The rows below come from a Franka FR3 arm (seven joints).
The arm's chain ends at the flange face. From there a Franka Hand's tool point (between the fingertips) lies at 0.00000 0.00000 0.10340 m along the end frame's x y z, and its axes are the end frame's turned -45 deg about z.
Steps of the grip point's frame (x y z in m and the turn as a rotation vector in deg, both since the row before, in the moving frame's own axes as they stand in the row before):
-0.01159 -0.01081 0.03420 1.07 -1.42 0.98
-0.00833 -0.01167 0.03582 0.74 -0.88 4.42
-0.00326 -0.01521 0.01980 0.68 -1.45 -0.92
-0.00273 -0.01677 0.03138 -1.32 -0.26 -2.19
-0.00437 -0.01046 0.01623 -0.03 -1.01 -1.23
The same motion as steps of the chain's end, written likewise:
-0.01266 0.00013 0.03425 -0.25 -1.76 0.98
-0.01207 -0.00246 0.03584 -0.10 -1.15 4.42
-0.01035 -0.00945 0.01984 -0.54 -1.51 -0.92
-0.01518 -0.01192 0.03141 -1.12 0.75 -2.19
-0.00925 -0.00565 0.01625 -0.74 -0.69 -1.23

